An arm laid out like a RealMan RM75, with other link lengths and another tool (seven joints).
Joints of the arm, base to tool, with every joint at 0 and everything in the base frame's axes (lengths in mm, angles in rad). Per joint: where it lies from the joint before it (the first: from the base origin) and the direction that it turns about. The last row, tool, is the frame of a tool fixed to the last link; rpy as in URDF.
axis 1: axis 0 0 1 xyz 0 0 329.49
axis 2: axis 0 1 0 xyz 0 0 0
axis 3: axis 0 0 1 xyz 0 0 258.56
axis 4: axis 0 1 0 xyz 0 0 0
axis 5: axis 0 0 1 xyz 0 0 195.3
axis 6: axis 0 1 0 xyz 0 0 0
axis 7: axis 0 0 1 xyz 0 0 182.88
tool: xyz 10 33 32 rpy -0.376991 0 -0.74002
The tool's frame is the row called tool.
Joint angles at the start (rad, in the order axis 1, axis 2, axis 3, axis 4, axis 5, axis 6, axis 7): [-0.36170, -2.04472, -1.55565, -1.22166, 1.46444, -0.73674, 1.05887]
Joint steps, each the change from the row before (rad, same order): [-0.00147, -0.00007, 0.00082, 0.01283, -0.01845, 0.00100, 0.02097]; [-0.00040, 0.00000, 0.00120, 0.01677, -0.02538, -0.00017, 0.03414]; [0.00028, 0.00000, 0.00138, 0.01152, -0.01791, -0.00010, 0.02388]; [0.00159, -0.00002, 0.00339, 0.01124, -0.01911, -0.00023, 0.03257]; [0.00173, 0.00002, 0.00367, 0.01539, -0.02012, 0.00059, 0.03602]
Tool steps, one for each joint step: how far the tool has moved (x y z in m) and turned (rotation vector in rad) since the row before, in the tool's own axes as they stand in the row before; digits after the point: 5 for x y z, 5 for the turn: [-0.00009, -0.00142, -0.00035, -0.00299, 0.00191, 0.00060]; [-0.00057, -0.00206, -0.00097, -0.00395, 0.00045, 0.00520]; [-0.00055, -0.00150, -0.00080, -0.00251, 0.00045, 0.00343]; [-0.00147, -0.00170, -0.00099, -0.00257, -0.00325, 0.00999]; [-0.00168, -0.00301, -0.00157, 0.00052, -0.00273, 0.01016]
